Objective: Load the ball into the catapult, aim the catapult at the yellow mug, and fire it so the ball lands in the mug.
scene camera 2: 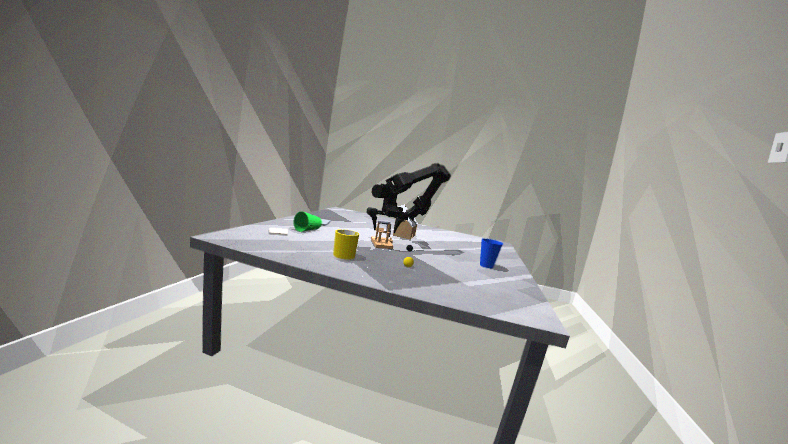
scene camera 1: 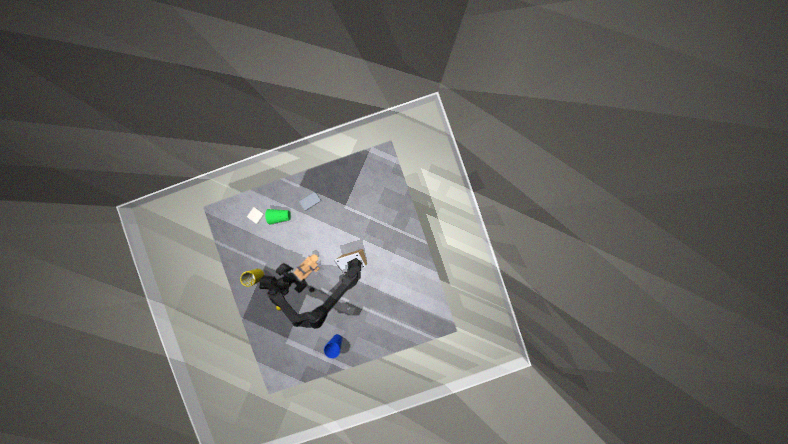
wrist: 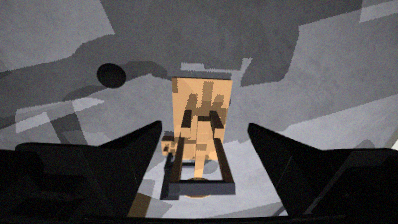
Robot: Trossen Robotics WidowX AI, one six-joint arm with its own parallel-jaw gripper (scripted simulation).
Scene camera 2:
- yellow mug: 345,242
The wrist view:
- my gripper: 205,125
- wooden catapult: 200,105
